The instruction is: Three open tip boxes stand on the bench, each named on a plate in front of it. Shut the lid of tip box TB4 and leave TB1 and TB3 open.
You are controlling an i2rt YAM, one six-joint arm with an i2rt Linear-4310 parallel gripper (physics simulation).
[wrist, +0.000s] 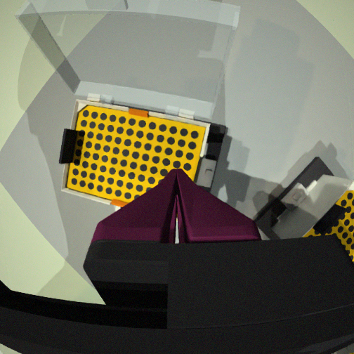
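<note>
An open tip box [135, 152] with a yellow, black-dotted rack is at the upper left of the wrist view; from its place it is TB4, though its name plate does not show. Its clear lid [145, 55] stands open, hinged along the box's far edge. My gripper [176, 177] is shut and empty, its dark red fingertips over the near right part of the yellow rack; how high above it they are I cannot tell. The fingers hide part of the box's near edge.
Part of a second open tip box [347, 220], from its place TB3, shows at the right edge, with a black base [295, 192]. A black tab [67, 146] stands at the left side of the first box, and a grey latch [206, 171] at its right.
</note>
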